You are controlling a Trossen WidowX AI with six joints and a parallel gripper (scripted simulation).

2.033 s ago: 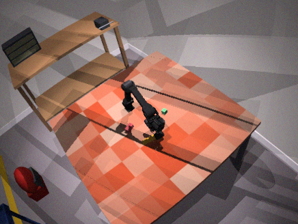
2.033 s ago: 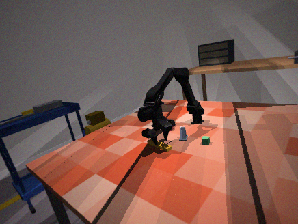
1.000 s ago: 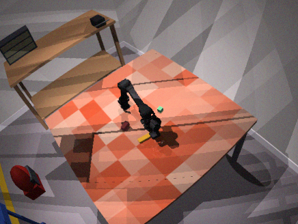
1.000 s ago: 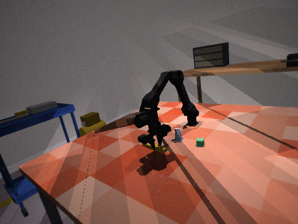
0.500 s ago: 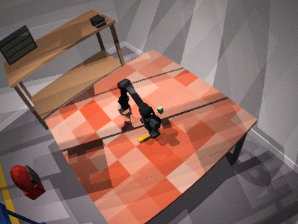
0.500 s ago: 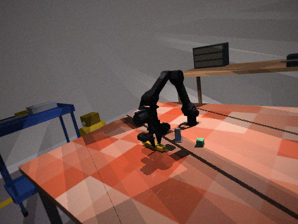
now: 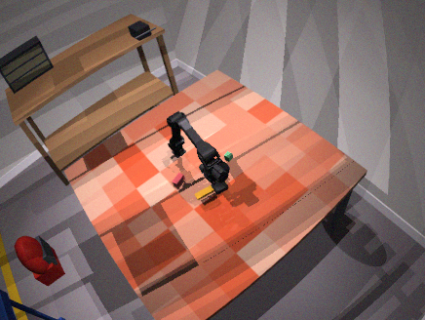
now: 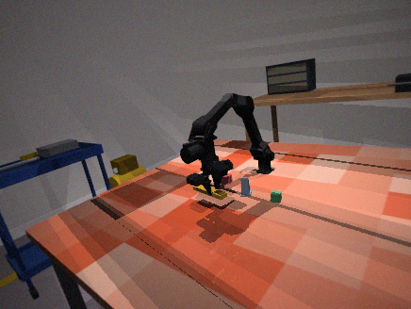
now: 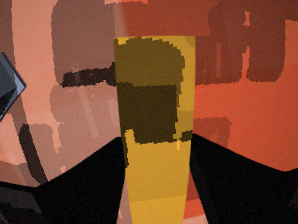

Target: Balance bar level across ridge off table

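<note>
Right now my gripper tip is 130 mm past the green cube, 190 mm to the right of it and 40 mm above it. Also, from my gripper tip: pink block (200 mm behind, 100 mm to the right, 40 mm below); yellow bar (30 mm to the right).
</note>
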